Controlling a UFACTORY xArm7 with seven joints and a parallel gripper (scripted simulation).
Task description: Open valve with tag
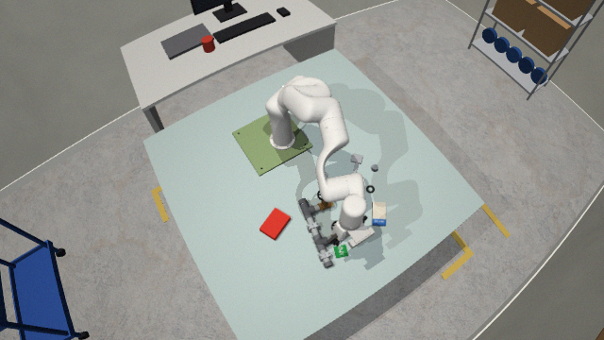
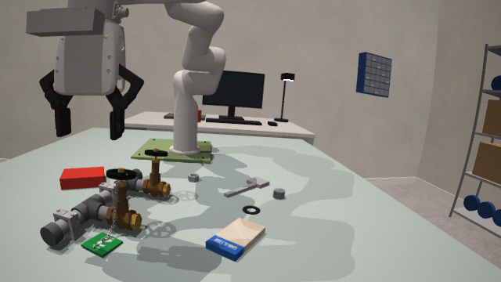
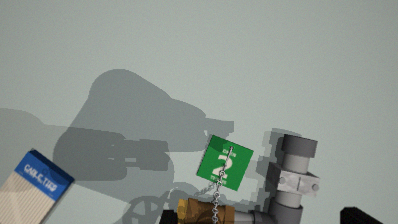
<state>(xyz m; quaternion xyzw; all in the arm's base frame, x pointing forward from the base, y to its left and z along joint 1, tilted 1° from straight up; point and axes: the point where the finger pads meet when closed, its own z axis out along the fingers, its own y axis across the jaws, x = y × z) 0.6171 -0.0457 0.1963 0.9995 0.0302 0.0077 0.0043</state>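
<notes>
Now: the green tag 1 cm ahead of my hand and 20 cm below it. Round my hand: box (6 cm behind, 23 cm to the left, 19 cm below); then nut (35 cm behind, 12 cm to the left, 19 cm below); then red block (24 cm behind, 19 cm to the right, 18 cm below).
</notes>
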